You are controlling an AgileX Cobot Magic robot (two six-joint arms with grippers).
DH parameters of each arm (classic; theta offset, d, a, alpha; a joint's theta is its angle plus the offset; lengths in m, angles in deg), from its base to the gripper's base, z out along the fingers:
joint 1: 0 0.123 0 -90
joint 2: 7.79 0 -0.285 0
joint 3: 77.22 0 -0.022 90
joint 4: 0 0.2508 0 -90
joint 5: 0 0 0.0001 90
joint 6: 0 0.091 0 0
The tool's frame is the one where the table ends.
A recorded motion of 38 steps. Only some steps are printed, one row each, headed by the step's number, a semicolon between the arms.
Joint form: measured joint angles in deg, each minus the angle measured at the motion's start. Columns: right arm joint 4, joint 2, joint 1, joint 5, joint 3, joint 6; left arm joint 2, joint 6, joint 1, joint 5, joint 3, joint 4.
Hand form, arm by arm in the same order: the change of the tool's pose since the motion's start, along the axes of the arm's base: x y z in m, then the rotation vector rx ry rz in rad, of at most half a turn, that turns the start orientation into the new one. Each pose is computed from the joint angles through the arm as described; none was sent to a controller.
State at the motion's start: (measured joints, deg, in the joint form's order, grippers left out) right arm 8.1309 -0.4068 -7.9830 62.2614 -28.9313 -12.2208; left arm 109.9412 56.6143 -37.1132 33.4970 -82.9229 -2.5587
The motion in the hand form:
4: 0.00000 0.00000 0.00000 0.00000 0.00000 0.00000; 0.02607 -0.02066 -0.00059 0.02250 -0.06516 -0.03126
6: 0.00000 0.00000 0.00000 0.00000 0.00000 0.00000; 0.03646 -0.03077 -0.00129 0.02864 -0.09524 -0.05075
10: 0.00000 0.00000 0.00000 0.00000 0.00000 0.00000; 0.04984 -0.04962 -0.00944 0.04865 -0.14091 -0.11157
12: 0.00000 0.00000 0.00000 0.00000 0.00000 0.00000; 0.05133 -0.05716 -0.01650 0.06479 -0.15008 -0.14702
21: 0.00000 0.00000 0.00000 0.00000 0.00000 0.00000; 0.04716 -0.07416 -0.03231 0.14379 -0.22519 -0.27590
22: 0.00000 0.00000 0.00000 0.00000 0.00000 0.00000; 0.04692 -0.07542 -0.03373 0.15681 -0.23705 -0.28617
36: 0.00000 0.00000 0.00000 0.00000 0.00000 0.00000; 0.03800 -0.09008 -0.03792 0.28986 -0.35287 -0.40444
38: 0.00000 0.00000 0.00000 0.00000 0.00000 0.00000; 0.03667 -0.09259 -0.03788 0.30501 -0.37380 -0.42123
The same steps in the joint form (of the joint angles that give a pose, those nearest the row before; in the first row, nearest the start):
4: 0.00 0.00 0.00 0.00 0.00 0.00; 6.27 0.13 -0.47 0.98 -9.44 3.44
6: 0.00 0.00 0.00 0.00 0.00 0.00; 9.10 0.77 -0.79 1.32 -13.75 4.43
10: 0.00 0.00 0.00 0.00 0.00 0.00; 14.09 3.87 -1.63 1.43 -20.19 5.12
12: 0.00 0.00 0.00 0.00 0.00 0.00; 15.82 5.68 -2.20 1.38 -21.68 5.12
21: 0.00 0.00 0.00 0.00 0.00 0.00; 18.28 10.68 -4.30 -0.97 -22.30 8.64
22: 0.00 0.00 0.00 0.00 0.00 0.00; 18.48 10.61 -4.53 -1.25 -22.30 9.77
36: 0.00 0.00 0.00 0.00 0.00 0.00; 19.32 10.43 -7.39 -2.23 -22.36 20.83
38: 0.00 0.00 0.00 0.00 0.00 0.00; 19.40 10.32 -7.82 -2.63 -22.36 22.47

